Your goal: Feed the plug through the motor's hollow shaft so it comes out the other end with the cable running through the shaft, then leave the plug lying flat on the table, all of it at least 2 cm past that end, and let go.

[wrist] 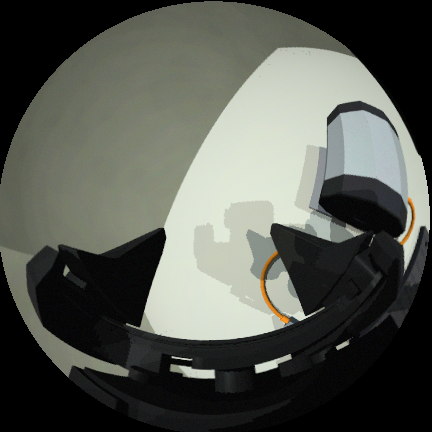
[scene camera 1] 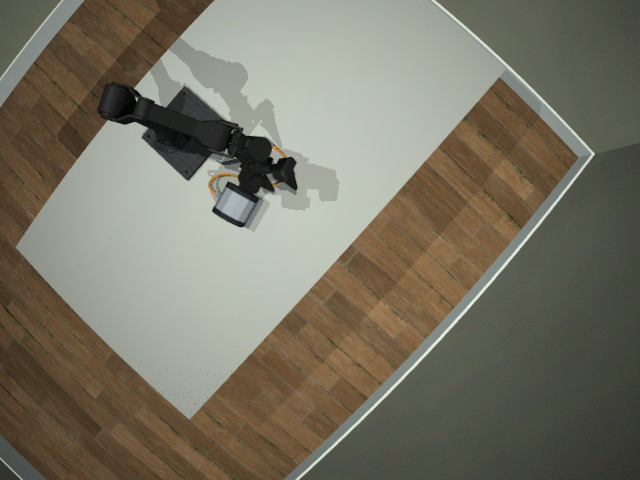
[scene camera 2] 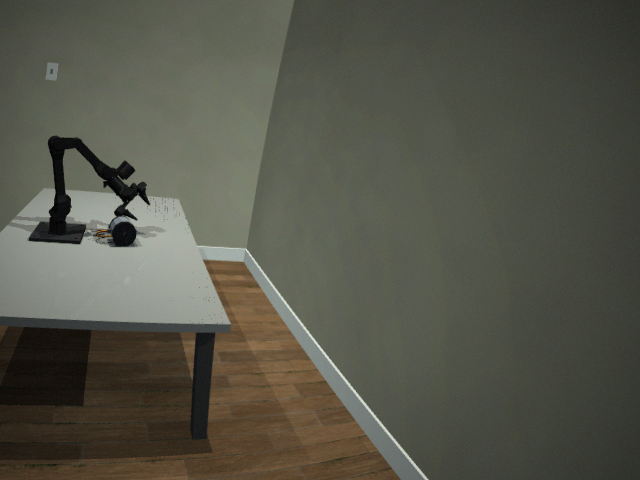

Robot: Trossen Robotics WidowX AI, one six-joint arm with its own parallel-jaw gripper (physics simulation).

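Seen in the pictures: gripper, fingertip midpoint: [wrist: 218,231] [scene camera 1: 284,189] [scene camera 2: 143,212]; arm's base at its link origin: [scene camera 1: 180,136] [scene camera 2: 57,232].
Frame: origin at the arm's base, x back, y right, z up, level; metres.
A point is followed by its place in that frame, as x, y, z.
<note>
The motor [scene camera 1: 236,205] {-0.301, 0.015, 0.085} [scene camera 2: 123,231] {-0.294, 0.071, 0.049} [wrist: 366,147], a light grey cylinder with black end caps, lies on its side on the table. One black end cap faces the wrist camera, but its shaft hole is too dark to make out clearly. The orange cable [scene camera 1: 227,175] {-0.197, -0.018, -0.009} [wrist: 263,285] {-0.309, -0.166, -0.011} loops on the table beside the motor and passes partly under the arm. The plug [wrist: 291,321] {-0.233, -0.170, -0.003} shows as a small blue-grey piece at the cable's end in the wrist view, mostly hidden by the gripper; the arm covers it in scene camera 1. My gripper [scene camera 1: 284,190] {-0.368, -0.111, 0.085} [scene camera 2: 142,211] {-0.368, -0.111, 0.085} [wrist: 218,231] {-0.368, -0.111, 0.085} is open and empty, above the table beside the motor.
The white table [scene camera 1: 155,289] {-0.274, 0.408, -0.016} [scene camera 2: 103,289] {-0.261, 0.479, -0.016} carries the arm's black base plate [scene camera 1: 188,167] {-0.091, 0.050, 0.000} [scene camera 2: 43,235] {0.047, 0.054, -0.001}, close to the motor and cable. The table's edge runs beyond the gripper, with wooden floor [scene camera 1: 392,258] below it. Shadows of the arm fall on the table.
</note>
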